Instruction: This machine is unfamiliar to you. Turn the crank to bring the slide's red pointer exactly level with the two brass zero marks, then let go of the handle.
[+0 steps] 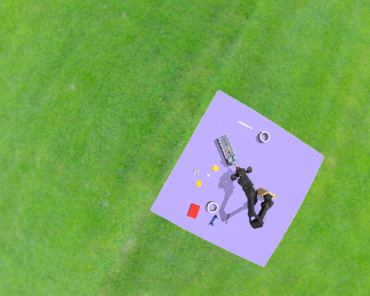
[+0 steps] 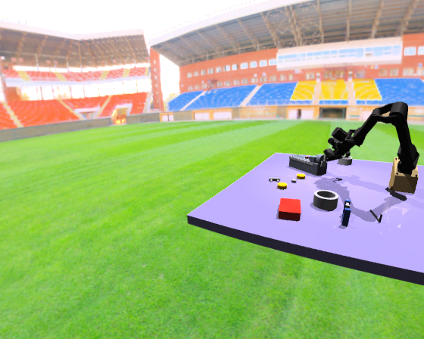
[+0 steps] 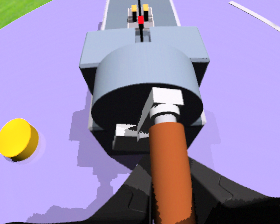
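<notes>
My gripper tip is now 1 cm past the brown crank handle, 1 cm to the right of it and 3 cm below it. The rest, counted from my gripper tip: red pointer (12 cm ahead, 7 cm to the right, 1 cm below); then white bar (12 cm ahead, 38 cm to the right, 9 cm below); then small grey bracket (25 cm ahead, 24 cm to the left, 9 cm below).
</notes>
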